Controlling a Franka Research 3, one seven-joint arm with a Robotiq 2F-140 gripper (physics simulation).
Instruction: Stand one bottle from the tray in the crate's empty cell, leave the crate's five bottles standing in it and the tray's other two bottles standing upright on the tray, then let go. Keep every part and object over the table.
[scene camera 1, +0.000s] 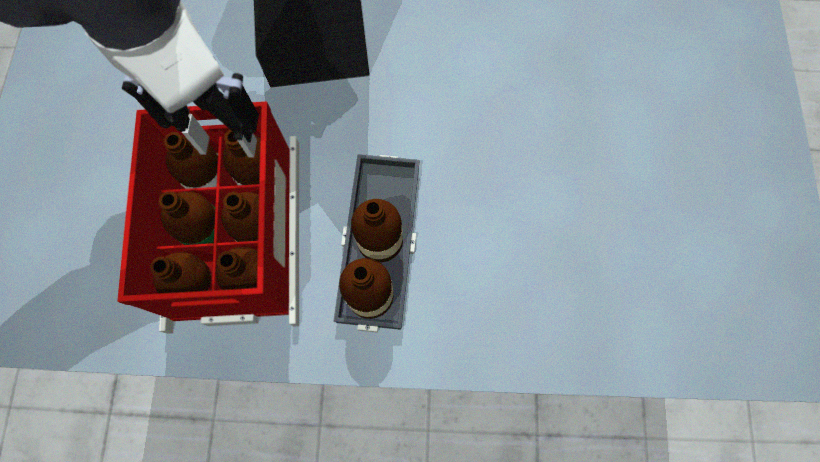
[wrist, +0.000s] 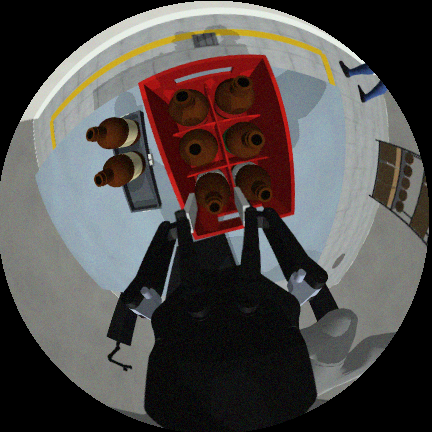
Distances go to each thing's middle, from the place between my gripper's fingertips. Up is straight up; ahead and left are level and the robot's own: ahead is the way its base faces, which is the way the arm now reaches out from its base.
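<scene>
Brown bottle (scene camera 1: 244, 170): 10 mm behind my hand, 80 mm below. White rail (scene camera 1: 294, 155): 70 mm to the left of my hand, 70 mm ahead, 150 mm below. Of the things named here, brown bottle nearest to my hand, going by their middles.
</scene>
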